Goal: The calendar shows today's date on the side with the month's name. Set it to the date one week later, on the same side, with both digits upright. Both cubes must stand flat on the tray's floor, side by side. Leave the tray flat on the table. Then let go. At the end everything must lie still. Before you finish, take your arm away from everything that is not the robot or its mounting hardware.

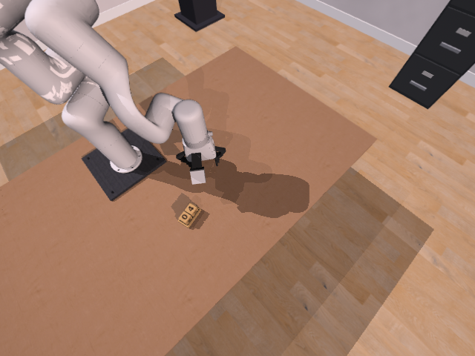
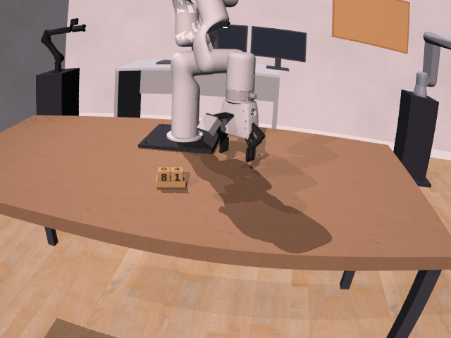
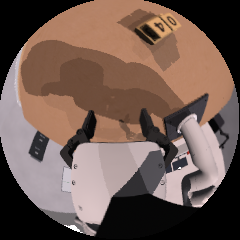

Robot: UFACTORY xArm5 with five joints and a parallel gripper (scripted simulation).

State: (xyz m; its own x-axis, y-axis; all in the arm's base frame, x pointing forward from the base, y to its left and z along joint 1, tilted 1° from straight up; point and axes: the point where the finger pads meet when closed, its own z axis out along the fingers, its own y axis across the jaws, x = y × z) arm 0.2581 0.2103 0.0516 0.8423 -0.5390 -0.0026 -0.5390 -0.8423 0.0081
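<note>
Now: the wooden calendar tray 10 cm ahead of my hand, 16 cm to the right of it and 6 cm below it.
</note>
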